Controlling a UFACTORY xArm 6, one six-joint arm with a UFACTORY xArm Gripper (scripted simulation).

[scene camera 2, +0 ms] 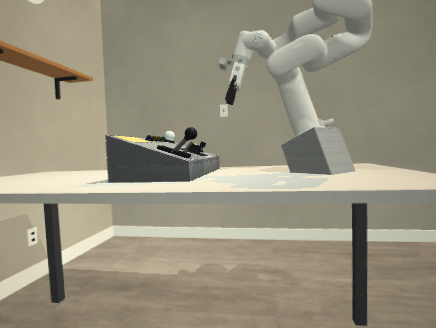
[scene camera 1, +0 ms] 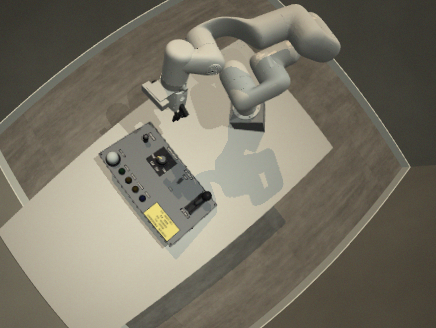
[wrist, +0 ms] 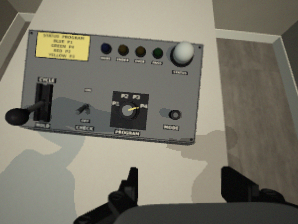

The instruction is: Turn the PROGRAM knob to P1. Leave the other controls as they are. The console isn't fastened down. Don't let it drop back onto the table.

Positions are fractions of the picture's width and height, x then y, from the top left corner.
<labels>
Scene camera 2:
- grey sloped console: 0.30, 0.49
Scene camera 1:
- grey sloped console: 0.35, 0.56
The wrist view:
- gripper: 0.60, 0.81
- grey sloped console: 0.39, 0.37
</labels>
